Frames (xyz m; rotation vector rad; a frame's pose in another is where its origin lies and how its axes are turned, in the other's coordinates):
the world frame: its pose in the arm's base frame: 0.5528 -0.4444 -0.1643 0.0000 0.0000 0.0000
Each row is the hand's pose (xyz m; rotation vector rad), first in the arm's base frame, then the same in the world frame.
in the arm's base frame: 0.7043 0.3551 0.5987 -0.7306 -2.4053 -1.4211
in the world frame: 0.1515 0.7995 0.7630 -0.7306 -2.4053 -1.4211
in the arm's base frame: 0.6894 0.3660 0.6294 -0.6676 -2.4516 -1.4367
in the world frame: 0.1366 0.8104 0.7937 -0.6676 -2.4516 -1.4367
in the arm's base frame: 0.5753 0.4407 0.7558 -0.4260 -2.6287 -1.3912
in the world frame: 0.0225 0.8851 0.9201 -0.4260 -2.6287 -1.3912
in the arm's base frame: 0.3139 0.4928 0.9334 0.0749 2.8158 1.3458
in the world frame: -0.2389 0.9372 1.0977 0.0749 2.8158 1.3458
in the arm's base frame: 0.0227 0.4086 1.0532 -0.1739 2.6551 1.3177
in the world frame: -0.5301 0.8530 1.2175 -0.1739 2.6551 1.3177
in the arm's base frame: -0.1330 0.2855 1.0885 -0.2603 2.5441 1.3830
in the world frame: -0.6858 0.7299 1.2528 -0.2603 2.5441 1.3830
